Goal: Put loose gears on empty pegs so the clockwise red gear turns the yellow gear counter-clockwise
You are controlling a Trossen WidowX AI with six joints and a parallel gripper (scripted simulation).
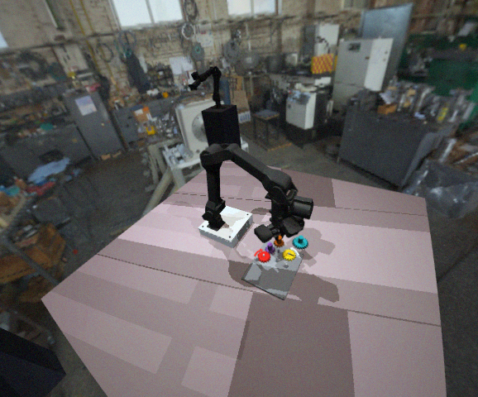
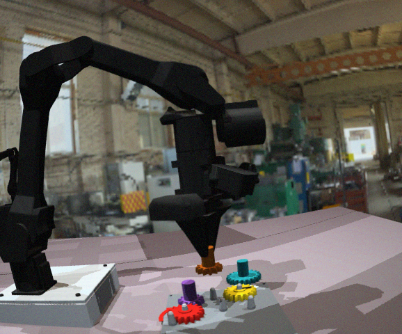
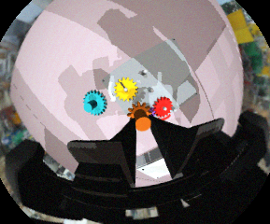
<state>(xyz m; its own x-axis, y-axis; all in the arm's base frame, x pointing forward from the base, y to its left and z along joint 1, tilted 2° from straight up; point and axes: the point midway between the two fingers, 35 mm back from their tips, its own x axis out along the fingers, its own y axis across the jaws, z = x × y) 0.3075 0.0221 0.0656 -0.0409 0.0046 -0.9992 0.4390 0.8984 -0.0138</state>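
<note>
Now: gripper tip 10 mm above the small orange gear. The rest, counted from my gripper tip: purple gear 60 mm below, 30 mm behind, 10 mm to the right; yellow gear 70 mm below, 40 mm ahead; red gear 70 mm below, 50 mm to the right, 40 mm behind.
</note>
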